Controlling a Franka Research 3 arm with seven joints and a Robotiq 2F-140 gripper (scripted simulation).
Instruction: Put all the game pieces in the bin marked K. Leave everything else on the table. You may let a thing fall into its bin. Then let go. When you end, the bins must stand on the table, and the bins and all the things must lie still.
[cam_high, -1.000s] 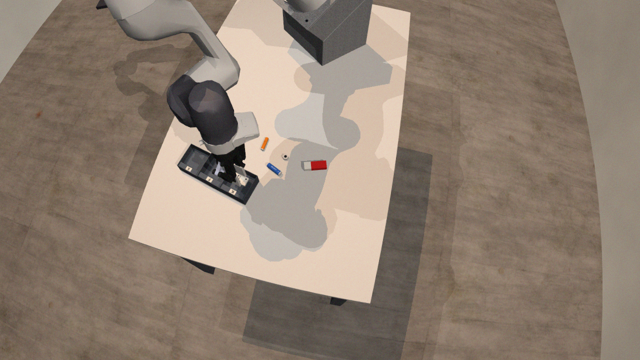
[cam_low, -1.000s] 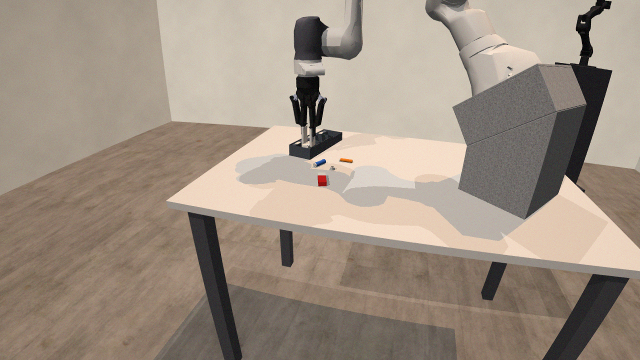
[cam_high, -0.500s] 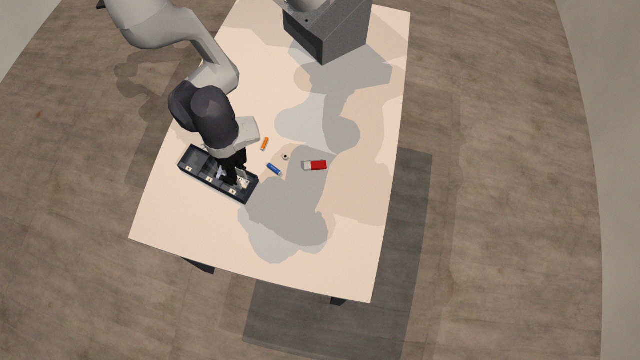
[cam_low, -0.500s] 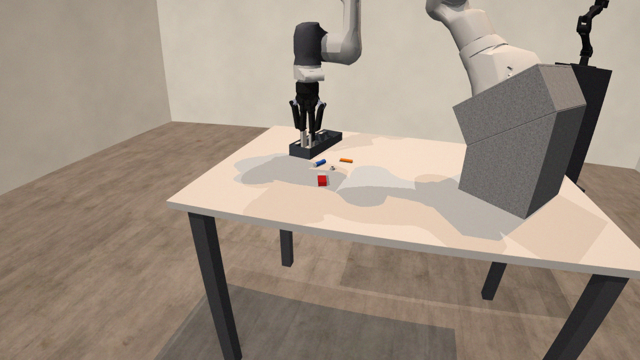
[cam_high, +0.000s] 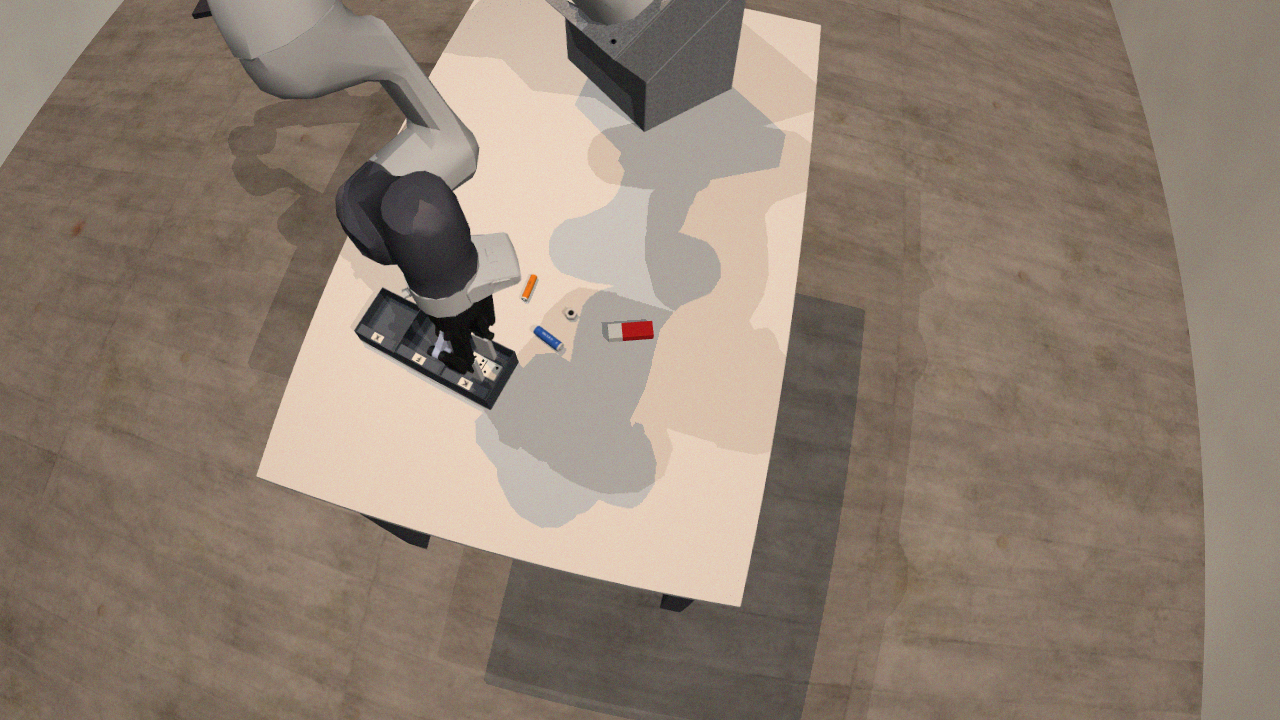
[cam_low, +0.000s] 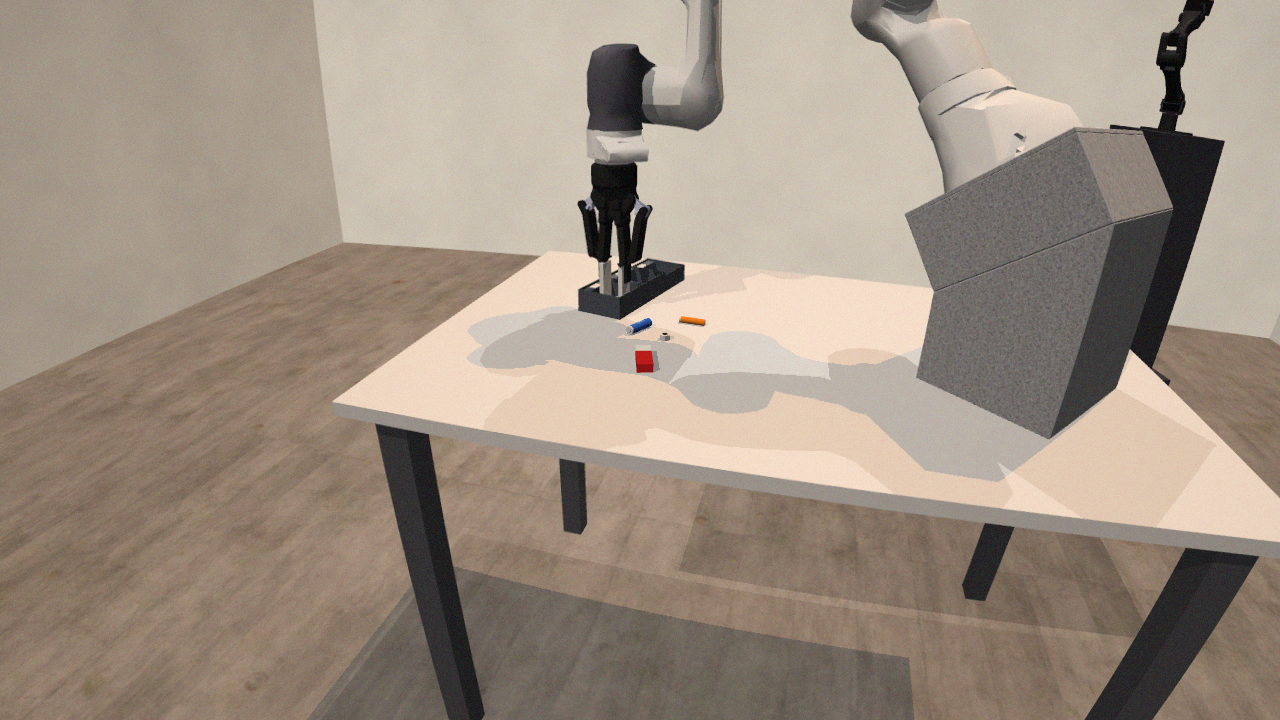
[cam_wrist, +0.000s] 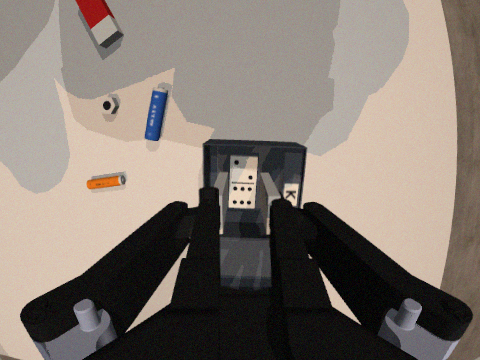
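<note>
Right now my hand is 4 cm above the white domino. Also, from my hand: tray: 3 cm behind, 8 cm to the right, 3 cm below; orange battery: 13 cm behind, 6 cm to the left, 5 cm below; blue battery: 5 cm behind, 10 cm to the left, 4 cm below.
</note>
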